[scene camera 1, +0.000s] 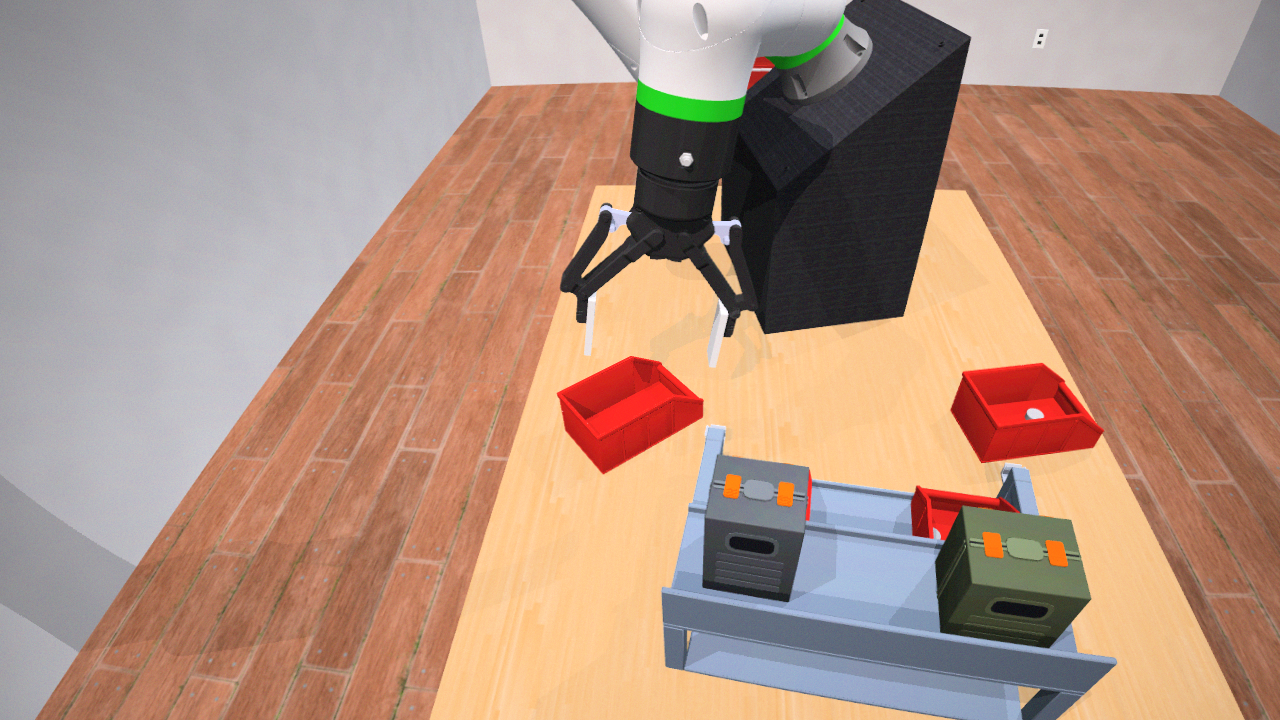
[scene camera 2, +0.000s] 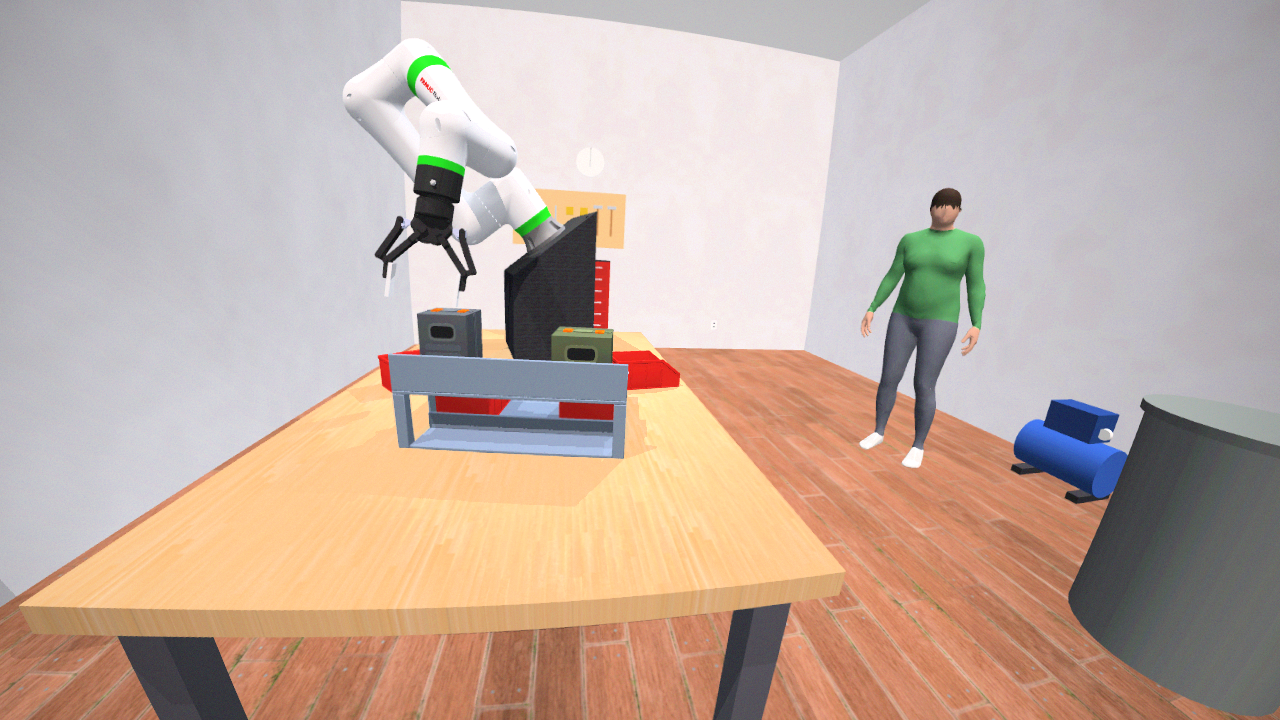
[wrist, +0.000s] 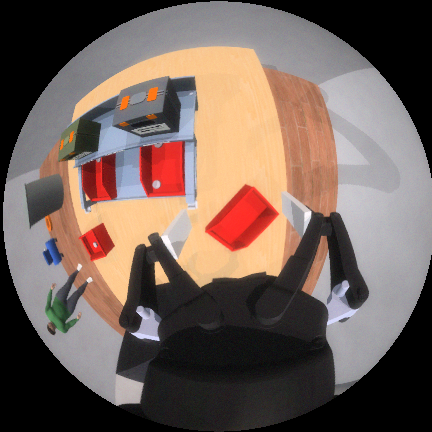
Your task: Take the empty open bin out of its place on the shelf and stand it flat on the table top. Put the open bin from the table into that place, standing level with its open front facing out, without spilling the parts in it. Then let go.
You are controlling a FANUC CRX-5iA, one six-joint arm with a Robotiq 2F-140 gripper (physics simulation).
Labels:
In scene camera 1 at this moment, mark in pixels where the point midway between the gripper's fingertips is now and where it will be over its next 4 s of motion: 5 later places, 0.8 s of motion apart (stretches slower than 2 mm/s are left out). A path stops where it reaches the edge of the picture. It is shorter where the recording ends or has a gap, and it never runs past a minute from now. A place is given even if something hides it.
The gripper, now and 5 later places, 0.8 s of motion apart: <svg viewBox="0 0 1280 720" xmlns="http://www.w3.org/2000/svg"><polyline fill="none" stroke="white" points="650,353 626,325 621,349 672,343 730,360 860,410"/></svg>

